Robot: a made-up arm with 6 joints.
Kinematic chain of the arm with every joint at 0, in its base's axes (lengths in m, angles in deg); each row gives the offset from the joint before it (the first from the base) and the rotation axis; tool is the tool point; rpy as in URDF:
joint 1: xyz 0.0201 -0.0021 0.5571 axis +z
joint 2: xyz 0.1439 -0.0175 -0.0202 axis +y
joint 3: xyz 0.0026 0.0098 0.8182 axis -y
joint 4: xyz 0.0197 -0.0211 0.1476 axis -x
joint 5: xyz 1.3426 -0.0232 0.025 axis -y
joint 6: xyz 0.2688 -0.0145 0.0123 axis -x
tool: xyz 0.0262 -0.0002 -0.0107 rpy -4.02 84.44 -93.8
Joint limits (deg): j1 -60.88..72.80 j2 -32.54..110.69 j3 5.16..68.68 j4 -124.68..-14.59 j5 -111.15..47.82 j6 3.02..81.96
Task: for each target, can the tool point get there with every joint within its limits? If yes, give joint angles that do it. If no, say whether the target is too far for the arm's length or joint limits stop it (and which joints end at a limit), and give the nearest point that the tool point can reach.
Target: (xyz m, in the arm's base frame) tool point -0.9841 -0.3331 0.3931
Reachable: no: joint limits stop it (at a limit: joint 1, joint 2, joint 3, joint 4, joint 5) | nearest point 0.2377 -0.4142 -0.9415 | short by 1.811 m
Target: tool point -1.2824 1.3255 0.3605
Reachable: no: joint limits stop it (at a limit: joint 1, joint 3, joint 5) | nearest point 0.3178 1.6894 0.1646 | short by 1.653 m
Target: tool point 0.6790 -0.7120 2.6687
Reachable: yes | joints -44.89 -11.75 38.22 -56.44 -9.58 45.37
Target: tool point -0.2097 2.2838 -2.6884
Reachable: no: too far | nearest point 0.3909 1.4856 -1.2671 | short by 1.737 m
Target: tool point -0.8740 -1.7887 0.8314
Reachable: no: joint limits stop it (at a limit: joint 1, joint 3, joint 5, joint 6) | nearest point 0.7157 -1.8146 1.0702 | short by 1.608 m
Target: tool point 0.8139 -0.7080 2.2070
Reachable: yes | joints -49.92 -13.26 27.62 -51.79 -84.43 56.41
